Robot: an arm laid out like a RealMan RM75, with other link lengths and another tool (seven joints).
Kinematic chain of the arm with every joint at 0, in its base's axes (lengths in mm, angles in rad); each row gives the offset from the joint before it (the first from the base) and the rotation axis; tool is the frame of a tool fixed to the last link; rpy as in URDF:
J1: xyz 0 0 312.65 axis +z
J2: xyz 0 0 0 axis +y
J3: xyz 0 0 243.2 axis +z
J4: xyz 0 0 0 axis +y
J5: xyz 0 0 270.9 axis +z
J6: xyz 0 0 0 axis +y
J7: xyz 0 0 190.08 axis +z
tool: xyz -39 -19 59 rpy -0.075 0 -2.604
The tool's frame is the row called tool.
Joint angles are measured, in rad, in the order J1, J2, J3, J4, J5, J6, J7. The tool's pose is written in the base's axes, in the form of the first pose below.
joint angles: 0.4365 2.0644 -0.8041 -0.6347 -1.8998 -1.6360 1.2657
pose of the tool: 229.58, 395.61, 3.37, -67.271, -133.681, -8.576
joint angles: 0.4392 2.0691 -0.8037 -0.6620 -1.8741 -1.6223 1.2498
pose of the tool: 222.32, 404.61, 11.57, -64.240, -133.582, -11.182
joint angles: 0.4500 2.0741 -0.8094 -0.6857 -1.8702 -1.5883 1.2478
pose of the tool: 217.85, 415.76, 13.87, -62.719, -134.430, -13.967
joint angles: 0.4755 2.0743 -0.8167 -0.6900 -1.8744 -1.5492 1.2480
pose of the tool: 212.34, 428.17, 12.48, -61.632, -135.632, -16.065
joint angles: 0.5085 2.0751 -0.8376 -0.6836 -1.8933 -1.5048 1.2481
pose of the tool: 206.40, 438.26, 3.06, -60.786, -138.160, -17.204
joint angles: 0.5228 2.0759 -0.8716 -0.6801 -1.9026 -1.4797 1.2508
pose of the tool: 202.97, 440.02, -7.43, -60.377, -140.474, -16.919
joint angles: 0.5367 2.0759 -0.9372 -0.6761 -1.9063 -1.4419 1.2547
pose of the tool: 198.97, 439.89, -24.07, -59.655, -144.045, -16.280
